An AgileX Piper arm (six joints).
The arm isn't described. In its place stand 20 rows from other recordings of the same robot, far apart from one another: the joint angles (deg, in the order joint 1, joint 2, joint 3, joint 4, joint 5, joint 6), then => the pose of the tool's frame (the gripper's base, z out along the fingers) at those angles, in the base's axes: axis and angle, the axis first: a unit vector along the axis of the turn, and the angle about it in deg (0 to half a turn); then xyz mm.
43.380, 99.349, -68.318, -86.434, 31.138, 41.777 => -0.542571 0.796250 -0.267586 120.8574 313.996 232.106 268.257
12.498, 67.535, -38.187, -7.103, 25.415, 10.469 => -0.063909 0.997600 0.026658 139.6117 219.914 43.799 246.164
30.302, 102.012, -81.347, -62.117, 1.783, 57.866 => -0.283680 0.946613 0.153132 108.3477 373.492 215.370 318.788
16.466, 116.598, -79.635, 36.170, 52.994, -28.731 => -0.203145 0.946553 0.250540 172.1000 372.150 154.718 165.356
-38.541, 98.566, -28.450, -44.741, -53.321, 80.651 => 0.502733 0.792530 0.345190 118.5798 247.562 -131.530 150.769
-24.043, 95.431, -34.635, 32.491, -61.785, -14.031 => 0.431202 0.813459 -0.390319 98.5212 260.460 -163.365 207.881
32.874, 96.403, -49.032, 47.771, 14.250, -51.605 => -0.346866 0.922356 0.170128 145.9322 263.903 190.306 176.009
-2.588, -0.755, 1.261, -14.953, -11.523, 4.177 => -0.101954 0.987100 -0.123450 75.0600 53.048 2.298 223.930
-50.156, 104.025, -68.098, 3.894, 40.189, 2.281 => 0.461270 0.886197 -0.043414 161.5483 234.874 -275.241 191.610
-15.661, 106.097, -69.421, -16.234, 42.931, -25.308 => -0.172387 0.973667 -0.149185 170.1358 347.526 -115.426 185.011
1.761, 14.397, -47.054, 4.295, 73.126, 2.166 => -0.004066 0.998248 0.059021 125.7114 -5.075 6.369 348.589
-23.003, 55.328, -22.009, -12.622, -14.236, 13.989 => 0.192561 0.974428 -0.115808 105.4022 177.058 -69.855 254.985
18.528, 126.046, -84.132, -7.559, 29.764, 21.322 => -0.026140 0.999257 0.028317 156.4063 426.038 136.514 112.317
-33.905, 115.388, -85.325, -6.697, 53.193, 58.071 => 0.697597 0.715952 -0.027787 167.3318 336.492 -236.393 186.604
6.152, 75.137, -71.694, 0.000, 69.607, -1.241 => -0.064469 0.997885 0.008307 158.0740 247.524 26.680 350.227
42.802, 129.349, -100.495, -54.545, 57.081, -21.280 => -0.661670 0.642221 -0.386968 163.4129 390.378 276.712 175.056
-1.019, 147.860, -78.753, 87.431, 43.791, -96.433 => -0.150224 0.923168 0.353827 154.2835 416.128 55.520 -35.779
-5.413, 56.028, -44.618, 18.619, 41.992, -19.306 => -0.041113 0.996655 0.070631 136.1914 187.627 1.746 307.725
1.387, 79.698, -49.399, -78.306, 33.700, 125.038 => 0.543148 0.838881 -0.035622 117.3289 288.763 -42.466 278.851
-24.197, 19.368, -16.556, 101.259, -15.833, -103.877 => 0.301238 0.893301 -0.333571 98.2698 66.443 -56.552 283.104
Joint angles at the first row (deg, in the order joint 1, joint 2, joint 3, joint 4, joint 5, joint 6):
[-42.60, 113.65, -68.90, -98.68, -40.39, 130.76]
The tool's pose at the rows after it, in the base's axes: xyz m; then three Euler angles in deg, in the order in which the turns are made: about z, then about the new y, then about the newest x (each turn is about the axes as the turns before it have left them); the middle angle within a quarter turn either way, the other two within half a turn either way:
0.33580 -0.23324 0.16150 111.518 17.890 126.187
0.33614 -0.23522 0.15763 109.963 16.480 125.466
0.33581 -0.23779 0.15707 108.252 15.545 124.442
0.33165 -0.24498 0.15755 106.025 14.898 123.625
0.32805 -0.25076 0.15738 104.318 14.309 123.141
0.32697 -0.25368 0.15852 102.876 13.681 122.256
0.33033 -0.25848 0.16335 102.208 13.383 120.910
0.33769 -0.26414 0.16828 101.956 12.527 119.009
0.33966 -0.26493 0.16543 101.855 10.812 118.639
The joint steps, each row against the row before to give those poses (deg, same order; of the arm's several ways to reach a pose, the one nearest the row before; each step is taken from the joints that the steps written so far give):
[-0.52, 1.62, 0.00, 1.27, -0.69, 1.53]
[-0.20, 0.70, 0.00, 1.38, 0.00, 0.41]
[-0.33, 0.25, 0.00, 1.57, -0.07, 0.18]
[-1.15, 0.07, 0.00, 1.18, -0.05, 0.18]
[-0.93, 0.11, 0.00, 0.75, 0.00, 0.27]
[-0.42, 0.00, -0.05, 1.17, -0.12, 0.22]
[-0.26, 0.45, -1.68, 0.12, -0.80, 1.20]
[-0.04, 1.21, -2.88, -0.12, -1.51, 2.06]
[0.00, 0.82, -0.65, -0.15, -0.78, 1.54]

